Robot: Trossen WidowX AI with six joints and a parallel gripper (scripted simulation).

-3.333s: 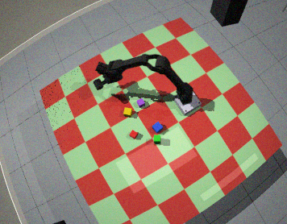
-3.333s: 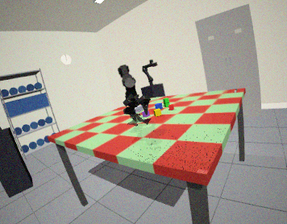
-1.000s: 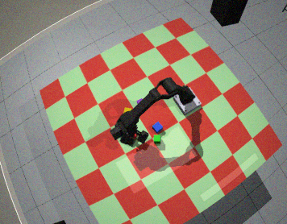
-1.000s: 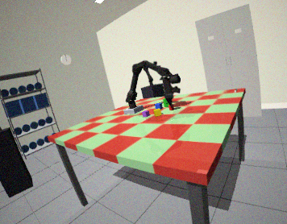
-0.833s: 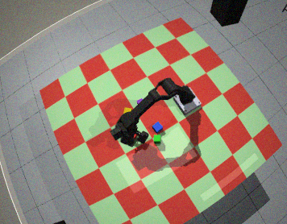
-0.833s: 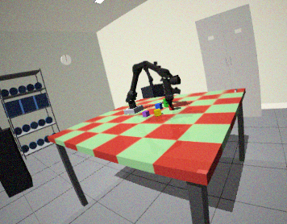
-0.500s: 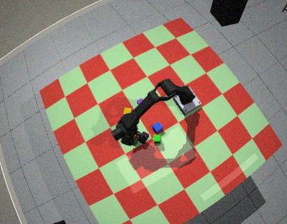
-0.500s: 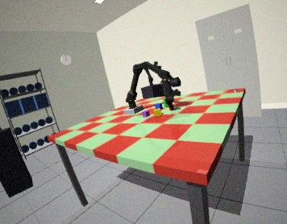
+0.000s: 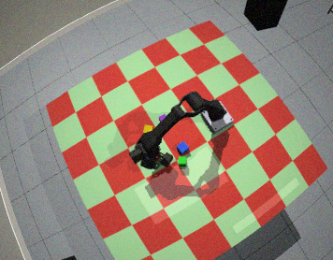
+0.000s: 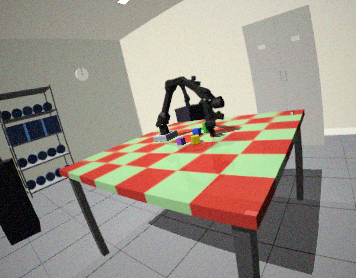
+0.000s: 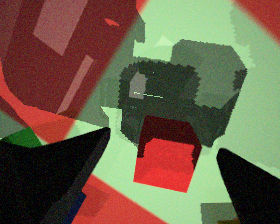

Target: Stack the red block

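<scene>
The red block lies 10 mm above my gripper tip. The rest, counted from my gripper tip: yellow block: 140 mm to the right, 10 mm behind, 10 mm above; blue block: 140 mm behind, 10 mm to the left, 10 mm above; purple block: 170 mm to the right, 110 mm behind, 10 mm above.
</scene>
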